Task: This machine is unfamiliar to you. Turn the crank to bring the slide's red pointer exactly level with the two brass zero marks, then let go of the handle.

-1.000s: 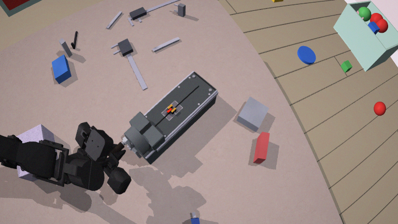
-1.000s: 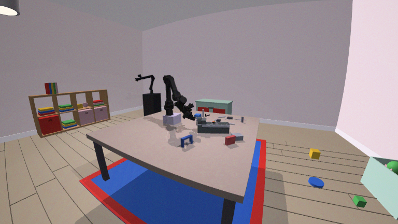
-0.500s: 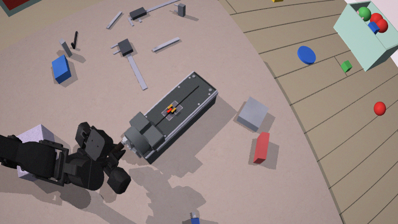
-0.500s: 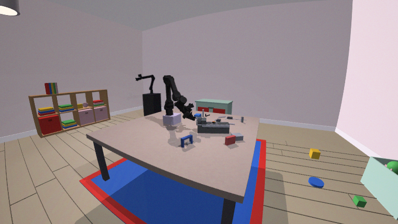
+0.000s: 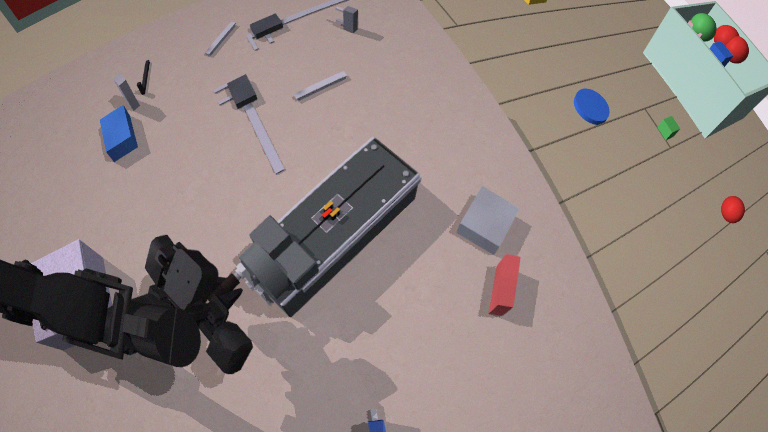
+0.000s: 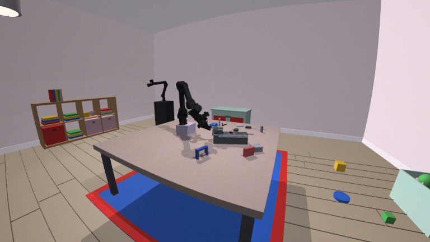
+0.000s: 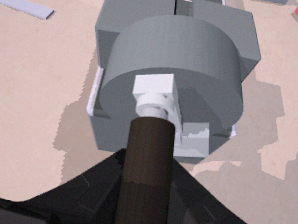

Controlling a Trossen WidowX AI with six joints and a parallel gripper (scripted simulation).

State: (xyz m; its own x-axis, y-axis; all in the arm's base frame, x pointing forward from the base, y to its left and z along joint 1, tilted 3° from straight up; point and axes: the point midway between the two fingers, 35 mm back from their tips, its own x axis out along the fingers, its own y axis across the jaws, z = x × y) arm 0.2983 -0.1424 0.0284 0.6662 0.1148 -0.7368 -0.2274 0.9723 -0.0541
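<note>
Right now my gripper tip is 2 cm below the dark brown crank handle and 2 cm past it. The rest, counted from my gripper tip: red pointer 16 cm ahead, 3 cm to the left, 1 cm below; then red block 32 cm ahead, 17 cm to the right, 7 cm below; then grey block 36 cm ahead, 8 cm to the right, 8 cm below.
</note>
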